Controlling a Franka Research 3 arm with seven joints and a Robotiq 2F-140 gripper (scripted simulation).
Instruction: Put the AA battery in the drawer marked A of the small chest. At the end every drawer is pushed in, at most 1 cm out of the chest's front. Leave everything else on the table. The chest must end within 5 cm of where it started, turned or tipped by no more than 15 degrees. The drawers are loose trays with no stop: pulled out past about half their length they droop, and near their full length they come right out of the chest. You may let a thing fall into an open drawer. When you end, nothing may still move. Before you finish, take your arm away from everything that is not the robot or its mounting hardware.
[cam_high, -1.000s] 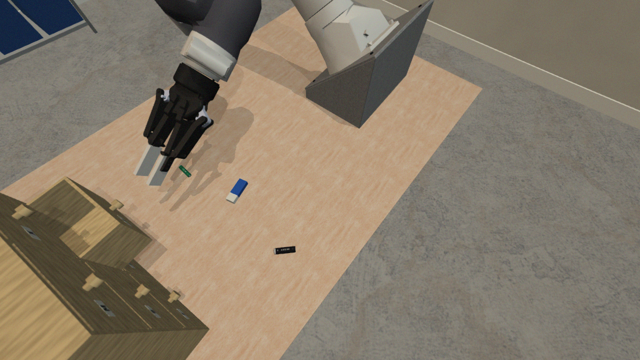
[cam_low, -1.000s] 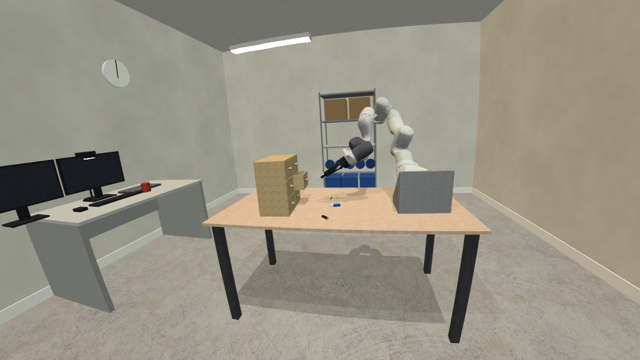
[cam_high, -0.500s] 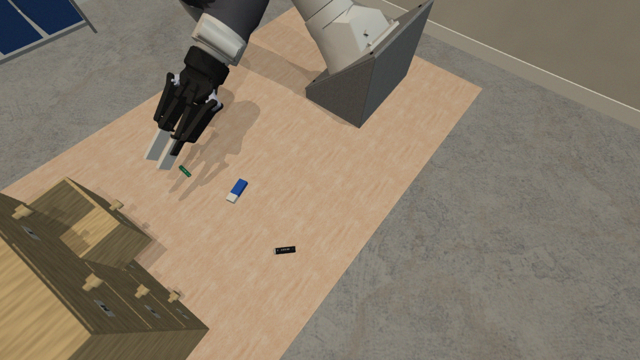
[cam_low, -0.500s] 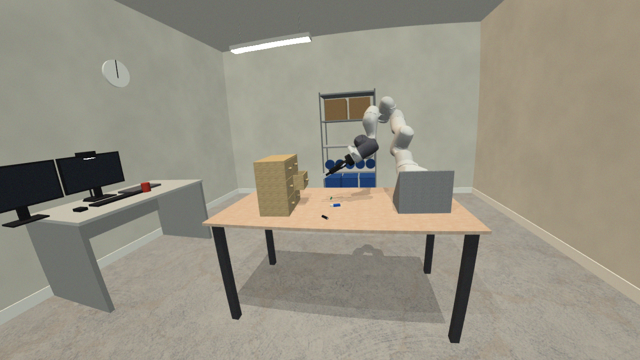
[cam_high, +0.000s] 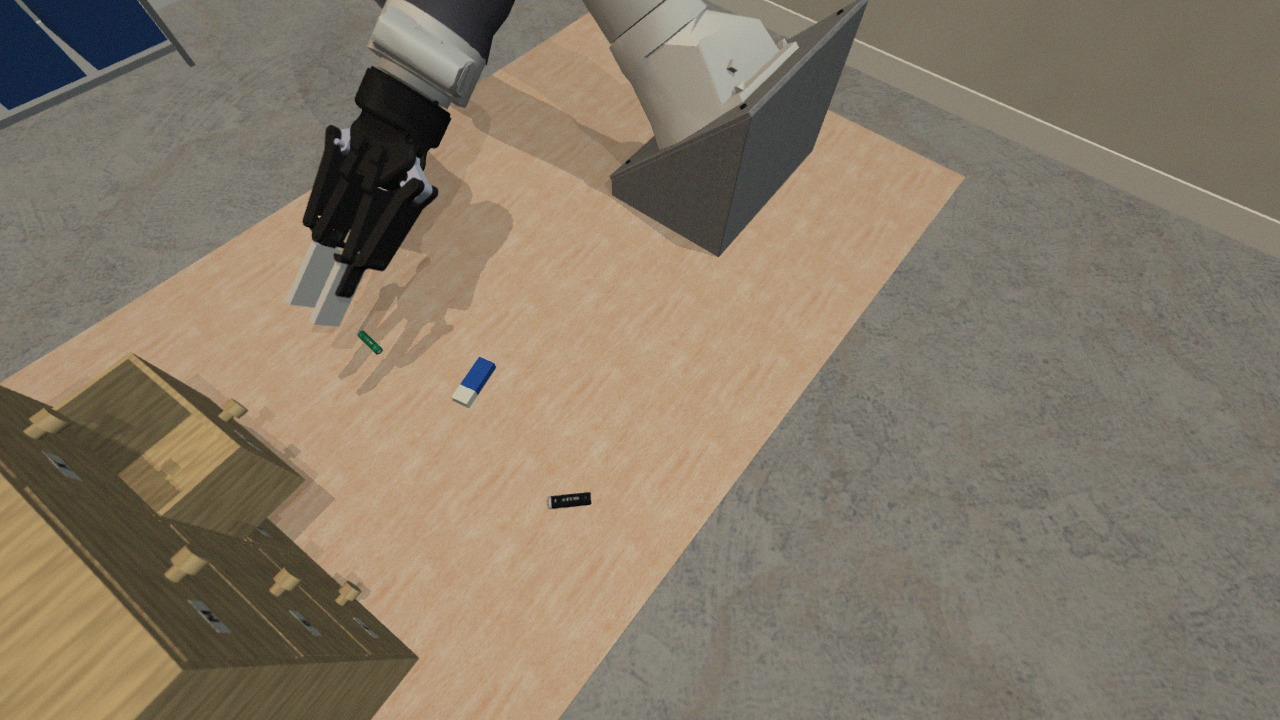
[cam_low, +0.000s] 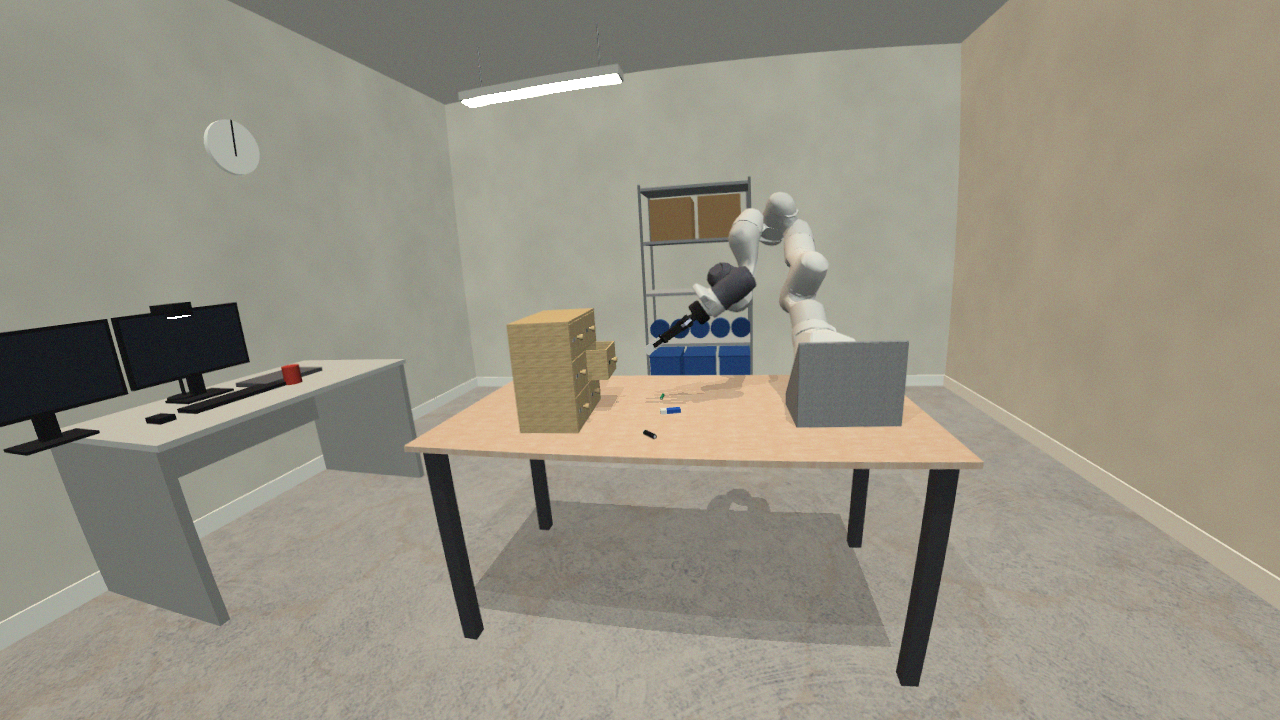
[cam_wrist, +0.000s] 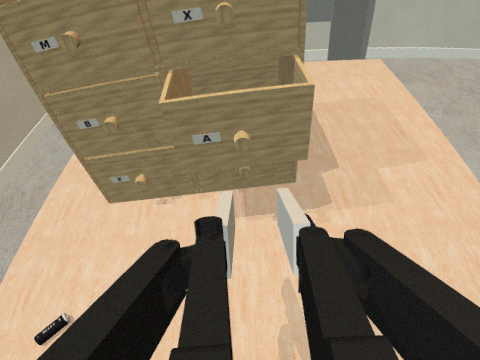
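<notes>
The black AA battery is 270 mm to the left of my hand, 200 mm below it and 40 mm behind it. The rest, counted from my hand: thin green stick: 200 mm below, 80 mm to the right; white eraser: 200 mm below, 70 mm to the left, 50 mm behind.
</notes>
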